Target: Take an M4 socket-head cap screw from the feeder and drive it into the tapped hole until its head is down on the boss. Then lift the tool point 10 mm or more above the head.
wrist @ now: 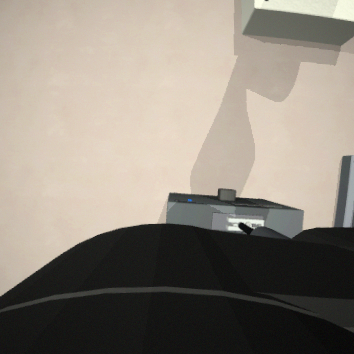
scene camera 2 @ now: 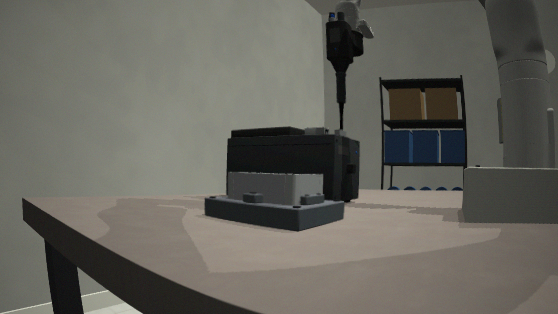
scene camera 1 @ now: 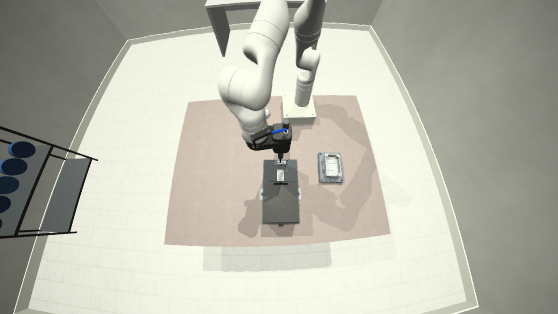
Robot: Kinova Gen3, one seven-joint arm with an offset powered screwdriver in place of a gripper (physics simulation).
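Observation:
The feeder [scene camera 1: 281, 204] [scene camera 2: 280, 156] [wrist: 190, 214] is a dark box on the table. My screwdriver [scene camera 1: 280, 160] [scene camera 2: 341, 128] [wrist: 241, 226] points down, with its thin bit's tip at the small light pick-up block [scene camera 2: 340, 133] on the feeder's end, touching it or just above. Whether a screw is on the tip is too small to tell, and the wrist view is largely blocked by the black tool body. The workpiece, a light grey housing [scene camera 1: 332, 166] [scene camera 2: 260, 188], sits on a dark grey base plate [scene camera 1: 321, 177] [scene camera 2: 250, 215] beside the feeder. The tapped hole and boss cannot be made out.
The arm's pale base block [scene camera 1: 291, 114] [scene camera 2: 510, 196] [wrist: 295, 26] stands on the table [scene camera 1: 210, 175] [scene camera 2: 400, 250] [wrist: 100, 100], behind the feeder in scene camera 1. A black-framed shelf rack [scene camera 2: 422, 123] with brown and blue boxes stands off the table.

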